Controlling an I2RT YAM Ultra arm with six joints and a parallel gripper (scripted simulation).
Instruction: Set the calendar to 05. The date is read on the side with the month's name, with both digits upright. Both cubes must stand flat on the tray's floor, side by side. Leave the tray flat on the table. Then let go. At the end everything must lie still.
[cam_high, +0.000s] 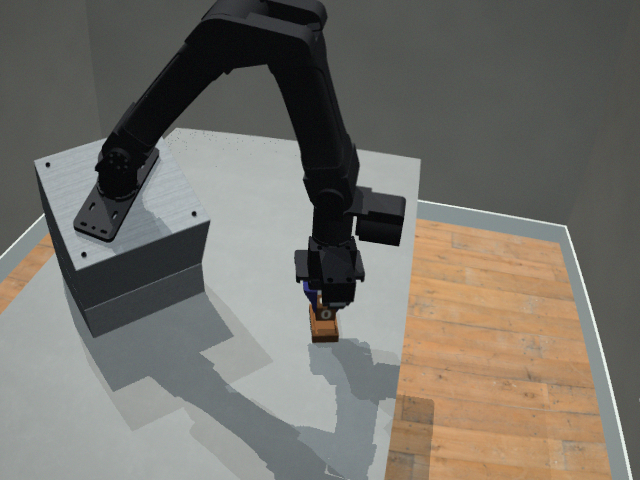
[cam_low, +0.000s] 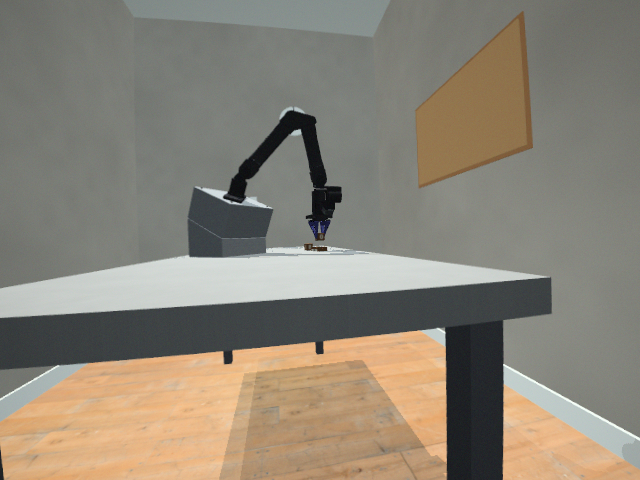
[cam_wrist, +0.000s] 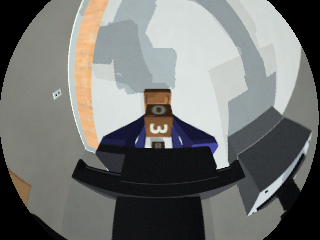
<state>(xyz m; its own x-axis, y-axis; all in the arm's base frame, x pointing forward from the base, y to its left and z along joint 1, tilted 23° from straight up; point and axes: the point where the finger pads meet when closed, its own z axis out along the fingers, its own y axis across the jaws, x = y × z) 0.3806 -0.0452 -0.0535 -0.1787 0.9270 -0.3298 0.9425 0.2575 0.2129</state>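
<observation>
The brown wooden cube is right at my hand. Round my hand: brown tray (50 mm below, 20 mm to the left).
</observation>
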